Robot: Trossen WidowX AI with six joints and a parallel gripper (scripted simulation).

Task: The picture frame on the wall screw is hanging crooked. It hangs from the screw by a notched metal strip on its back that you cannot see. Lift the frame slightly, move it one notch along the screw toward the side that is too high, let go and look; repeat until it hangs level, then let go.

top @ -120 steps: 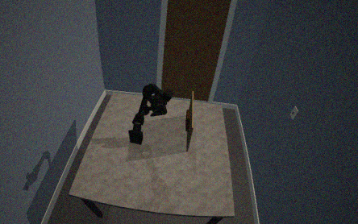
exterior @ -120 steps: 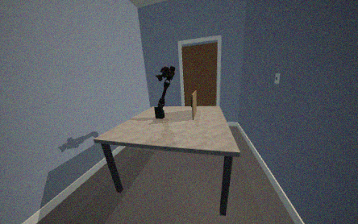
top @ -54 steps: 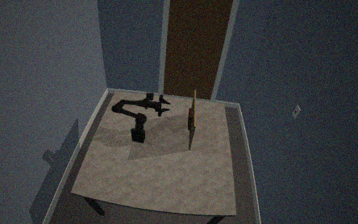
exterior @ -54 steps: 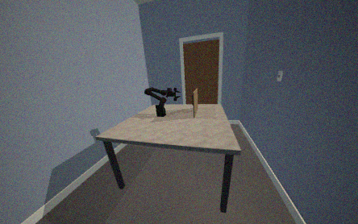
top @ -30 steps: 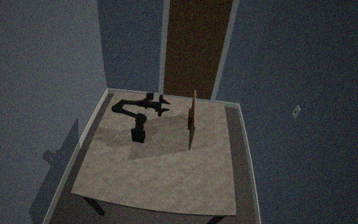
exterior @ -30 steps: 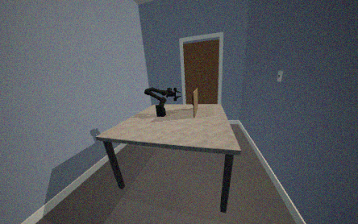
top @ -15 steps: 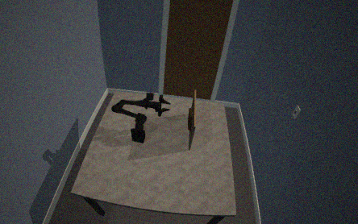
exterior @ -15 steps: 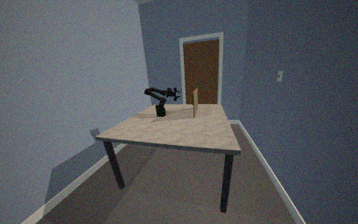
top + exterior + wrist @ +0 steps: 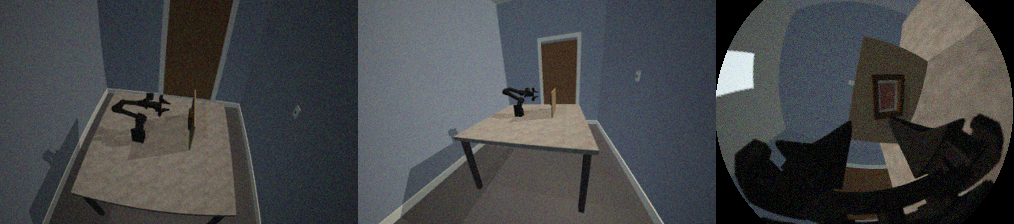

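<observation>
The picture frame lies 19 cm ahead of my gripper tip and 9 cm below it. The rest, counted from my gripper tip: wall panel (20 cm ahead, 2 cm to the left, 11 cm below).
</observation>
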